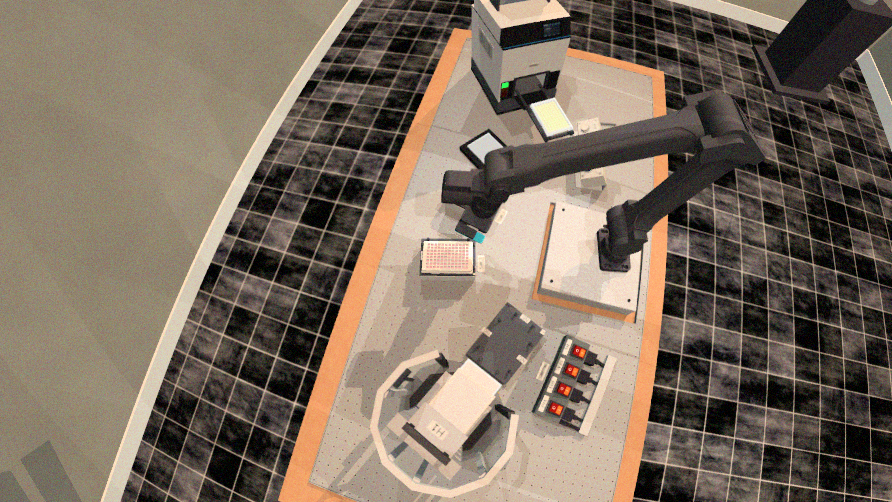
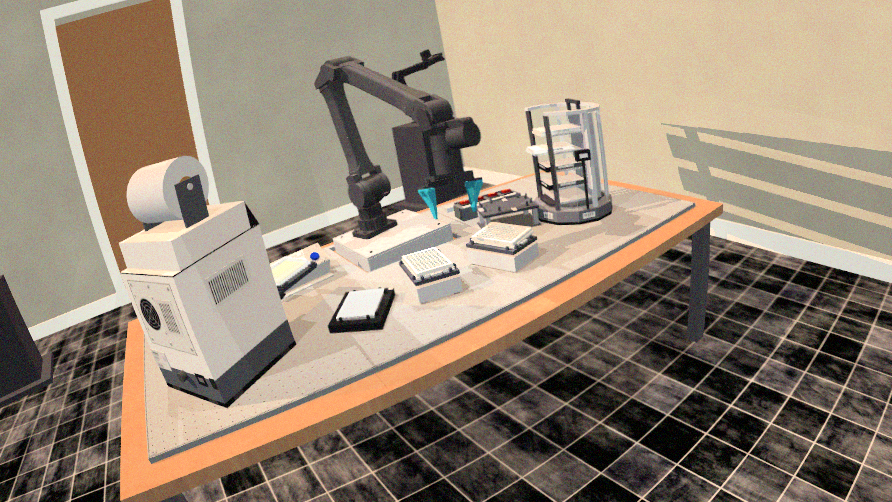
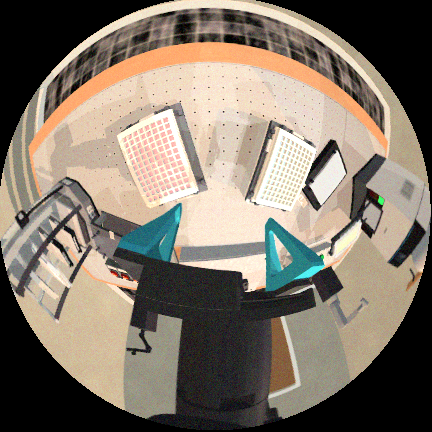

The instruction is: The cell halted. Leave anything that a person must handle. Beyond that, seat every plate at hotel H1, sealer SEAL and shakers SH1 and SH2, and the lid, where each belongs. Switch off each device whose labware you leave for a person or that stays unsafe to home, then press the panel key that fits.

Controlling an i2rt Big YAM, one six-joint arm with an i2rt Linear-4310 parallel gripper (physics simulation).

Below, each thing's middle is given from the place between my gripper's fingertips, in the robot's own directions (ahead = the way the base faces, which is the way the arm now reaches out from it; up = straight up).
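Labels:
With the plate with reddish wells (image 1: 455,257), my gripper is 7 cm above it, 8 cm to the right of it and 7 cm short of it. There's a black-framed white lid (image 2: 358,304) that's 28 cm to the right of my hand, 4 cm behind it and 11 cm below it. The black LP1 lid park (image 2: 377,323) is also 28 cm to the right of my hand and 4 cm behind it, but 12 cm below it. And the yellowish plate (image 1: 549,114) is 38 cm to the right of my hand, 3 cm below it and 21 cm behind it.

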